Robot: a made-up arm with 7 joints.
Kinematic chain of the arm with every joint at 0, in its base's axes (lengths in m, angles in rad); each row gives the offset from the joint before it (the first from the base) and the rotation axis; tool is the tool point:
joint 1: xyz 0 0 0.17 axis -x
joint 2: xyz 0.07 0 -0.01 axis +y
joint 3: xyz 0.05 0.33 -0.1 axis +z
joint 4: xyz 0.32 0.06 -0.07 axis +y
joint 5: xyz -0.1 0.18 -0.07 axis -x
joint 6: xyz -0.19 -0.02 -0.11 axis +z
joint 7: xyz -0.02 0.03 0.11 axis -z
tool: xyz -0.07 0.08 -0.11
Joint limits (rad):
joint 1: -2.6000..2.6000
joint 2: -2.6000..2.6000
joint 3: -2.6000..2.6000
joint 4: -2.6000..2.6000
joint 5: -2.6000..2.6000
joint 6: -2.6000..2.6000
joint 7: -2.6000..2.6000
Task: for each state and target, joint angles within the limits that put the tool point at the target. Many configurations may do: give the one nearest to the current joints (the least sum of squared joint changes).
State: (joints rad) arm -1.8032 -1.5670 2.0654 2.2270 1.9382 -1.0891 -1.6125
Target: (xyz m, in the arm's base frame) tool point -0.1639 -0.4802 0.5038
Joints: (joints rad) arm -2.6000 -1.1548 1.7723 1.7607 1.8300 -1.1928 -1.4694
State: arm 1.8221 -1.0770 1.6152 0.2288 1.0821 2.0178 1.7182
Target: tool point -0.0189 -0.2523 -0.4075
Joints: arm 1.0996 -0.1086 1.3918 -0.3380 0.7616 1.7396 1.9663
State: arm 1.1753 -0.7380 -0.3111 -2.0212 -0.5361 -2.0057 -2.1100
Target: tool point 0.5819 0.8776 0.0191
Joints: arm 0.8382 -1.2814 0.0469 -2.2975 -0.5094 -1.9369 -2.1424
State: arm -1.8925 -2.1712 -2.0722 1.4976 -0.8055 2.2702 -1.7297
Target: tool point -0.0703 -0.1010 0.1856
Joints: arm -1.8571 -2.2739 -2.2527 1.6580 -0.7563 2.2393 -1.7140
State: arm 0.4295 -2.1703 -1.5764 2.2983 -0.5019 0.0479 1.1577
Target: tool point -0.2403 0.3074 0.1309
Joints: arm 1.1239 -2.2236 -1.4502 1.7961 -0.1149 -0.2055 1.4188
